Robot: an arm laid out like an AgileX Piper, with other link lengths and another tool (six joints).
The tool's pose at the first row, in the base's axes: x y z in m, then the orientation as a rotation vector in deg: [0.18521 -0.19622 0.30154 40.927 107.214 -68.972]
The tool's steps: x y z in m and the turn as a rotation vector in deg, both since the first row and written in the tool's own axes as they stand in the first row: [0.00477 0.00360 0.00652 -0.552 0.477 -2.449]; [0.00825 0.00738 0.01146 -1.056 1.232 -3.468]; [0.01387 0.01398 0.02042 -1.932 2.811 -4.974]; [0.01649 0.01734 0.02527 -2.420 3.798 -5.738]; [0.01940 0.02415 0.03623 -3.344 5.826 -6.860]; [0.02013 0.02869 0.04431 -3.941 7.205 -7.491]
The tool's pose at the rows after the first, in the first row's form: [0.18751 -0.20059 0.29420 38.855 109.242 -69.876]; [0.19015 -0.20350 0.28825 38.233 110.672 -69.881]; [0.19511 -0.20889 0.27817 37.556 113.230 -69.664]; [0.19786 -0.21192 0.27317 37.314 114.703 -69.468]; [0.20505 -0.21919 0.26479 37.247 117.446 -68.843]; [0.21074 -0.22480 0.26003 37.330 119.222 -68.349]
